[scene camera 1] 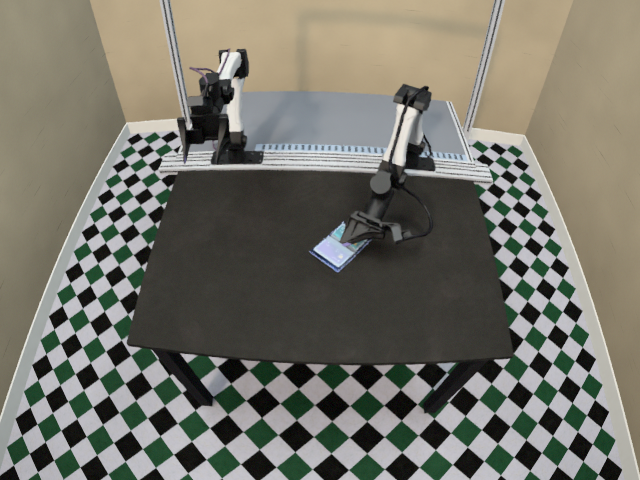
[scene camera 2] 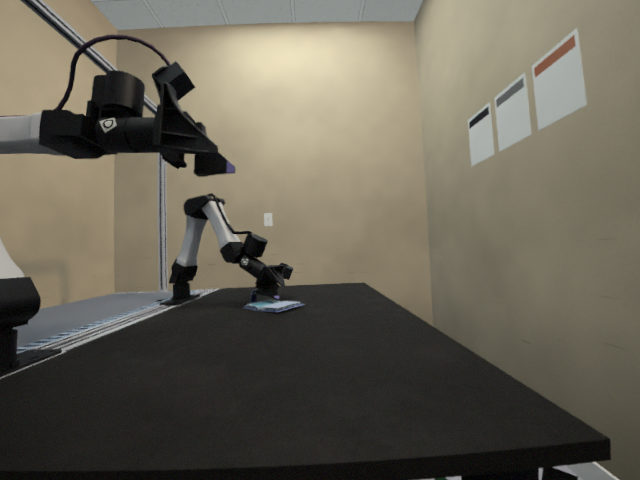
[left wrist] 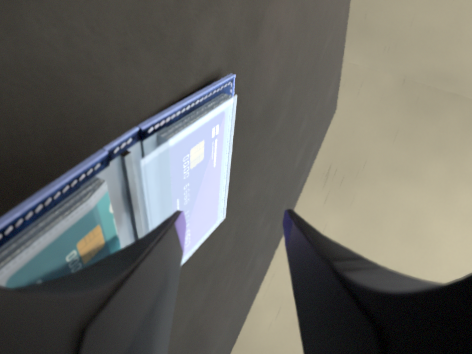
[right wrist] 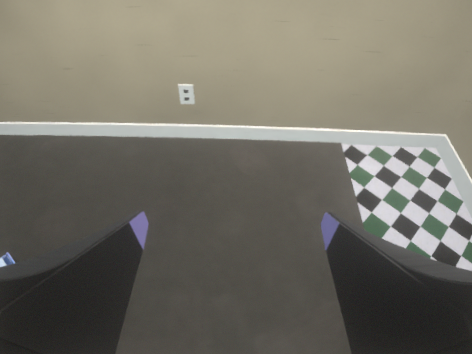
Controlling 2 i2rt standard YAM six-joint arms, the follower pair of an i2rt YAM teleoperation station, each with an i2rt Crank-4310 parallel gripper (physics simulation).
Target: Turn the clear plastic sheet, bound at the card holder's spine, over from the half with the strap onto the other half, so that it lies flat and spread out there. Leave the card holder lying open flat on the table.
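The blue card holder (scene camera 1: 324,262) (scene camera 2: 276,311) (left wrist: 185,103) (right wrist: 7,259) lies open flat on the table. The clear plastic sheet (scene camera 1: 329,250) (left wrist: 159,175) lies spread over the half with the purple card, its outer edge close to that half's outer edge. The teal card's half has no sheet over the part that shows; the left fingers partly hide that half. The strap cannot be made out. My left gripper (scene camera 1: 345,239) (scene camera 2: 266,298) (left wrist: 234,215) is open, low over the holder, with one finger over the sheet's near edge in the left wrist view. My right gripper (scene camera 1: 201,157) (scene camera 2: 206,167) (right wrist: 234,216) is open and empty, raised far from the holder.
The black table (scene camera 1: 258,299) (scene camera 2: 310,392) carries the holder near its middle. A metal rail (scene camera 1: 320,161) runs along the table's back edge, with both arm bases on it. Upright posts (scene camera 1: 175,56) (scene camera 1: 484,67) stand behind the arms.
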